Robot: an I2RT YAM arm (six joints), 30 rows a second.
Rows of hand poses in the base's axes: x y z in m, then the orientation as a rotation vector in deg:
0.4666, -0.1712, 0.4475, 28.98, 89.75, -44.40
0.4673, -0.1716, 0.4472, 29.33, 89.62, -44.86
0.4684, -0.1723, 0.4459, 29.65, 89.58, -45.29
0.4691, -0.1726, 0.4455, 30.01, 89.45, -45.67
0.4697, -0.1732, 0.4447, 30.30, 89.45, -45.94
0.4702, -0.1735, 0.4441, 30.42, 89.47, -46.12
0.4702, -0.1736, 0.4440, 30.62, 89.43, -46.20
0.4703, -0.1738, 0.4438, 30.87, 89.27, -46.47
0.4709, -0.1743, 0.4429, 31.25, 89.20, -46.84
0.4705, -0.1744, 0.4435, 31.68, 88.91, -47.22
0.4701, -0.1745, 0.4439, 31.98, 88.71, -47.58
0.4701, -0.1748, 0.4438, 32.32, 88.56, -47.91
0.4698, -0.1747, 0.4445, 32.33, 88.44, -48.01
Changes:
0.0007, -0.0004, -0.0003, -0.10, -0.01, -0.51
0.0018, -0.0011, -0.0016, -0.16, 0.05, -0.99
0.0025, -0.0014, -0.0020, -0.21, 0.02, -1.45
0.0031, -0.0020, -0.0028, -0.19, 0.06, -1.81
0.0036, -0.0023, -0.0034, -0.21, 0.13, -2.00
0.0036, -0.0024, -0.0035, -0.15, 0.09, -2.18
0.0037, -0.0026, -0.0037, -0.22, 0.00, -2.51
0.0043, -0.0031, -0.0046, -0.23, 0.01, -2.98
0.0039, -0.0032, -0.0040, -0.30, -0.17, -3.50
0.0035, -0.0033, -0.0036, -0.40, -0.26, -3.92
0.0035, -0.0036, -0.0037, -0.44, -0.33, -4.35
0.0032, -0.0035, -0.0030, -0.53, -0.40, -4.42

